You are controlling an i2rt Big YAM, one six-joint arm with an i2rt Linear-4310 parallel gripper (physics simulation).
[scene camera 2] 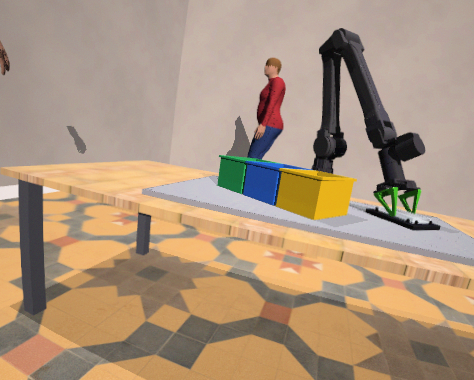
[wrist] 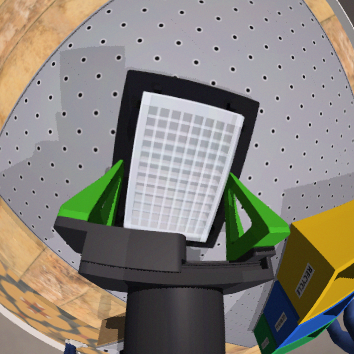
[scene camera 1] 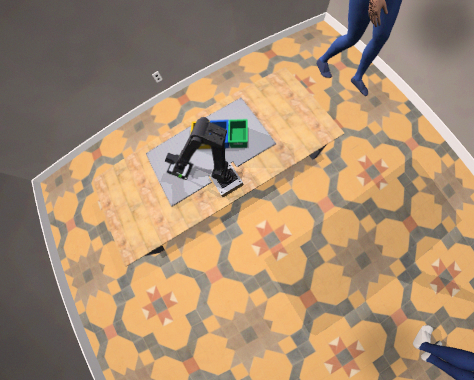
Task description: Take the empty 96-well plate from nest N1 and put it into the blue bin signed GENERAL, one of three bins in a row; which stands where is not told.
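Places are measured from the arm's base along level axes (x ahead, y left, z up), in metres.
Pixels of known places: gripper, fingertip midpoint: [scene camera 2: 403,216] [wrist: 176,170]; arm's base at its link origin: [scene camera 1: 226,178].
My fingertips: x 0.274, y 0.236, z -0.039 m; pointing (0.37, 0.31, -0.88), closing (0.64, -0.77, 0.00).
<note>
For each thing: its top centre in the pictures, then the offset to it from my fingertips. "spot": a spot on its surface instead. Level surfaces: height alone.
- white 96-well plate at its top centre: [wrist: 179,177] [scene camera 2: 403,212] dx -0.001, dy -0.003, dz +0.012 m
- black nest at a spot on its surface: [wrist: 135,82] spot: dx +0.027, dy +0.080, dz -0.003 m
- blue bin at its top centre: [wrist: 322,319] [scene camera 2: 281,165] [scene camera 1: 218,131] dx +0.023, dy -0.368, dz +0.085 m
- perforated mat at its surface level: dz -0.012 m
A white 96-well plate [wrist: 185,150] lies in a black nest [wrist: 135,82] [scene camera 2: 425,226] on the grey mat; no nest sign is readable. My gripper [wrist: 176,170] [scene camera 2: 404,214] [scene camera 1: 178,173] is open, pointing down low over the nest, its green fingers on either side of the plate's near half in the wrist view, with nothing held. Whether the fingertips touch the plate or nest cannot be told. The blue bin [scene camera 1: 220,124] [scene camera 2: 262,182] [wrist: 272,300] is the middle one of three; its label is too small to read surely. The arm partly hides it in scene camera 1.
The yellow bin [scene camera 2: 300,197] [wrist: 320,260], labelled RECYCLE, stands nearest the nest; the green bin [scene camera 1: 239,131] [scene camera 2: 231,175] is at the row's far end. All stand on the perforated mat [scene camera 1: 257,135] [scene camera 2: 175,189]. Two people in blue [scene camera 1: 370,40] and red [scene camera 2: 271,100] stand off the table.
</note>
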